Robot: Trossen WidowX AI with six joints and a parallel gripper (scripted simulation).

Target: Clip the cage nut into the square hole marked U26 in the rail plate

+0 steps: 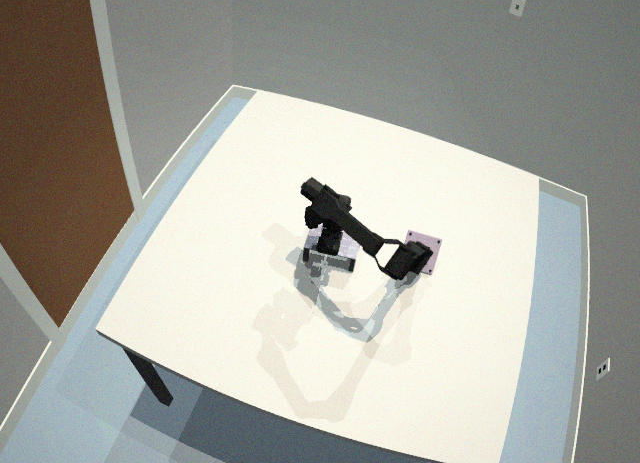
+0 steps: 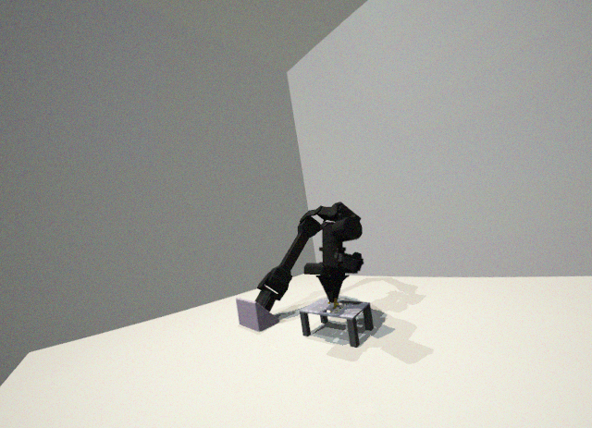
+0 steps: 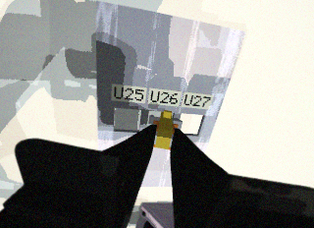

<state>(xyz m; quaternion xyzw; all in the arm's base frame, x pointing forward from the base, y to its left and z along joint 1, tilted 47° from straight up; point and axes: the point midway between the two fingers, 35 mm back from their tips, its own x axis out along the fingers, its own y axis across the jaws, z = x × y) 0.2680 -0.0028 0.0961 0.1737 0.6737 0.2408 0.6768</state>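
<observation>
Right now the yellow cage nut is 1 cm below my gripper tip.
</observation>
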